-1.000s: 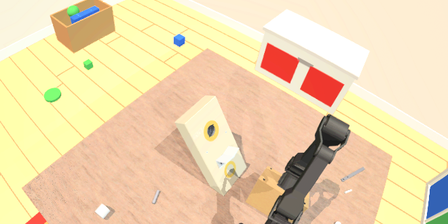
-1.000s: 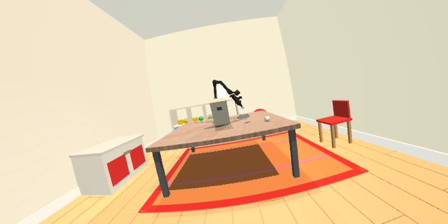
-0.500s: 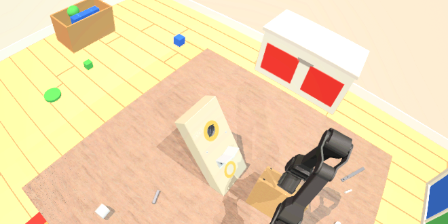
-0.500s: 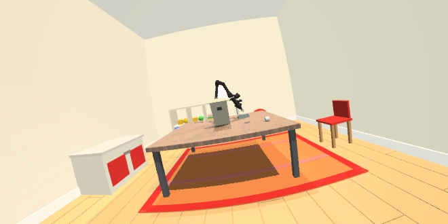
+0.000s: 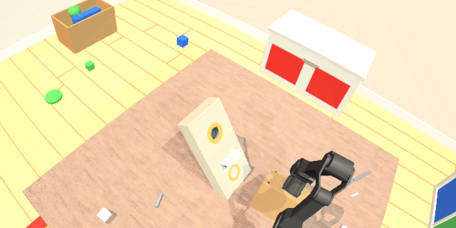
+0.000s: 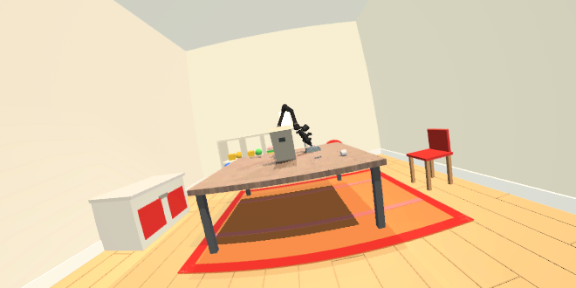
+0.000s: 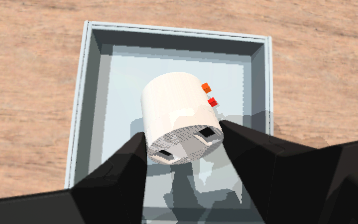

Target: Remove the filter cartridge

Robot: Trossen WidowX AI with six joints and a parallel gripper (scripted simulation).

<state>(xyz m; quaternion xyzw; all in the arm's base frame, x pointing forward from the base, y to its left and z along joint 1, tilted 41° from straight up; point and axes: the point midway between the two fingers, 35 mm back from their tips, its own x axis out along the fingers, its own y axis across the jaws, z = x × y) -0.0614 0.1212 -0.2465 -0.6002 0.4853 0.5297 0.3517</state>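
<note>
Now: gripper tip right at the white round filter cartridge. Also, from my gripper tip: grey tray: 1 cm to the left, 4 cm below; cream panel: 39 cm ahead, 24 cm to the right, 9 cm above.
</note>
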